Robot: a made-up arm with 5 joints.
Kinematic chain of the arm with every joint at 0, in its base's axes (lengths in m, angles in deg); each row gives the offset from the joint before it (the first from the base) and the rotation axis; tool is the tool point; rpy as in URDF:
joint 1: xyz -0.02 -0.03 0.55 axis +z
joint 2: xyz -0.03 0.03 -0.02 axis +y
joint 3: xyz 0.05 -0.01 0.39 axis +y
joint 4: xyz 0.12 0 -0.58 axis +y
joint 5: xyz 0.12 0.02 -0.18 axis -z
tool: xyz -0.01 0.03 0 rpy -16.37 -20.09 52.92
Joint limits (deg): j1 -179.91..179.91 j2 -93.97..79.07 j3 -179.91..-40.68 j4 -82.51..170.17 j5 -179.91..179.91
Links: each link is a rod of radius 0.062 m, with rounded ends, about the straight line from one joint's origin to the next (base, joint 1, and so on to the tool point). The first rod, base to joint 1, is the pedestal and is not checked.
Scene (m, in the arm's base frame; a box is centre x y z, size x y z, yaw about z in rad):
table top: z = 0
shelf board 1: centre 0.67 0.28 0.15 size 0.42 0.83 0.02 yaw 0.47
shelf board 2: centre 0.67 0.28 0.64 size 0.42 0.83 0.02 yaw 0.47
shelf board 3: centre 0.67 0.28 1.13 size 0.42 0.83 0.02 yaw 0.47
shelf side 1: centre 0.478 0.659 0.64 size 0.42 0.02 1 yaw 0.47
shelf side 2: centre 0.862 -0.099 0.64 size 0.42 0.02 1 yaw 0.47
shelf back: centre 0.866 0.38 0.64 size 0.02 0.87 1 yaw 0.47
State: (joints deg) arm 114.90 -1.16 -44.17 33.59 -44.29
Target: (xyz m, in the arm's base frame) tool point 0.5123 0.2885 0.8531
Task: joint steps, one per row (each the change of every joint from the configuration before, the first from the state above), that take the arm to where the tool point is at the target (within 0.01 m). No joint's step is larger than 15 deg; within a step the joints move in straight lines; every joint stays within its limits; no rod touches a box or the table.
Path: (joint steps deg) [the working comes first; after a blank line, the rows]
Joints at the target: 26.07 -27.54 -52.28 34.34 -48.97
Straight joint move there: touches shelf board 2, shelf side 1.

1: -14.87 -9.94 0.58 8.34 -1.39
2: -14.87 -9.93 0.58 8.34 -1.40
3: -14.87 -9.94 0.59 8.34 -1.39
4: -14.86 -9.94 0.58 8.35 -1.39
5: -14.87 -9.94 0.58 8.34 -1.40
6: -14.87 -9.93 0.58 8.34 -1.39
7: 0.09 8.31 -2.90 -12.33 0.92
8: 0.10 8.31 -2.90 -12.32 0.92
9: 0.10 8.31 -2.90 -12.32 0.92
10: 0.09 8.31 -2.90 -12.33 0.92

